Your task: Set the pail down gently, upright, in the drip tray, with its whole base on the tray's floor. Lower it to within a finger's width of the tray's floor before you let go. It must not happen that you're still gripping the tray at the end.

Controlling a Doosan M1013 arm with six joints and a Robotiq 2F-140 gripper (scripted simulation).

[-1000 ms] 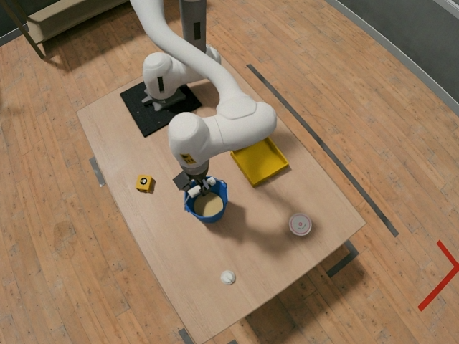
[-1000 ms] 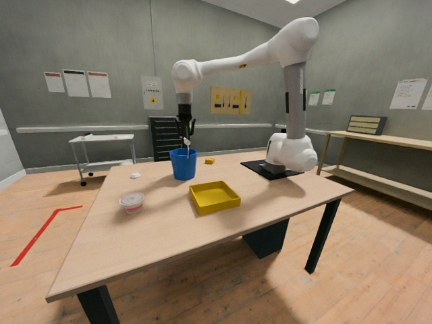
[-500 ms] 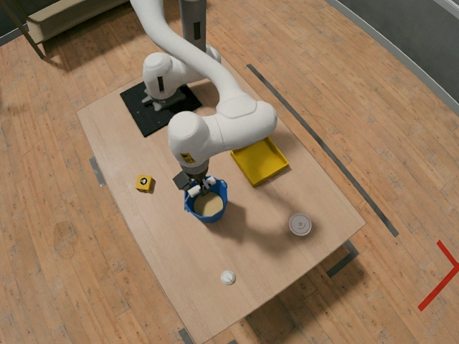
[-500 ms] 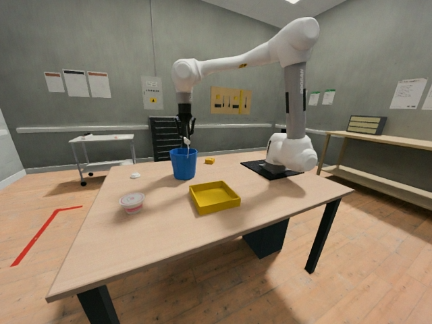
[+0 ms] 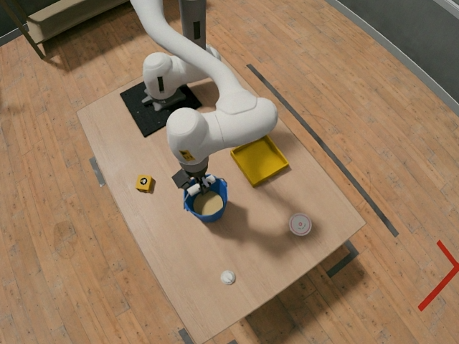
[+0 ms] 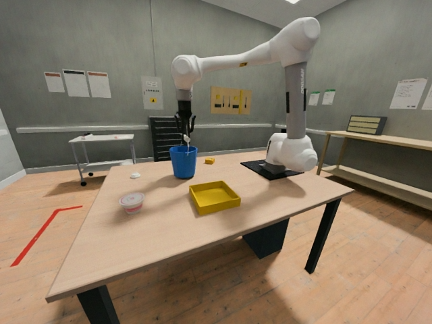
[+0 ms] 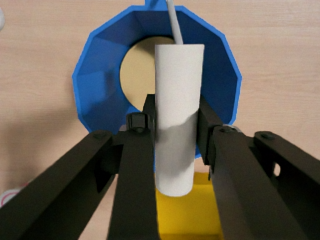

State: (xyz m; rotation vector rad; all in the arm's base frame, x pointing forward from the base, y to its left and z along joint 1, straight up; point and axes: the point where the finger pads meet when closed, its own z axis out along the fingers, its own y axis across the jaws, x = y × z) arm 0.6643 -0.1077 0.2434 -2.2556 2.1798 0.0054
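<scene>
My gripper is now 1 cm short of the blue pail and 9 cm above it. From my hand the other things lie so: pail handle 1 cm ahead, 3 cm below; yellow drip tray 6 cm behind, 32 cm to the left, 24 cm below.
</scene>
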